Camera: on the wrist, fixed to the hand. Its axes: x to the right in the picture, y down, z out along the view.
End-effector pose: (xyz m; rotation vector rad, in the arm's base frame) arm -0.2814 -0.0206 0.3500 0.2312 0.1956 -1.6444
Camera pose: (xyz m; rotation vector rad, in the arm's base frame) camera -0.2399 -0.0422 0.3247 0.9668 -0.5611 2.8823
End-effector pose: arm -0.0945 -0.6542 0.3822 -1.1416 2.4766 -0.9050
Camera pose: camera -0.1451 -0.6427 0.3707 2.8468 -1.0155 -0.0165
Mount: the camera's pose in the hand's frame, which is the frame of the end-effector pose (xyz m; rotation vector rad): 0.0242 0.0429 -0.0201 -0.5880 -0.4548 -1.5669
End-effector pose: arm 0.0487 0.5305 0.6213 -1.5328 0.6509 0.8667
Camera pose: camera 0.0309 0.5062 0.5775 -1.6682 -1.1659 0.0908
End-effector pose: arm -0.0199 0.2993 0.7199 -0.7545 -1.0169 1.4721
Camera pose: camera -0.0242 0.3272 0.6748 0.1592 -1.7776 -0.0726
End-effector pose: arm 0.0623 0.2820 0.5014 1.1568 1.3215 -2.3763
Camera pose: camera 0.0780 0.2774 0.4508 0.6333 -1.9760 1.4459
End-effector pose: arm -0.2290 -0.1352 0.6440 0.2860 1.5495 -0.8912
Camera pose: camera -0.2211 -0.1004 0.6045 -1.6473 1.3216 -1.3986
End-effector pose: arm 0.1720 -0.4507 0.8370 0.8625 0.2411 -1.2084
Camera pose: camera 0.2245 -0.4502 0.8287 -0.3337 0.9320 -2.5151
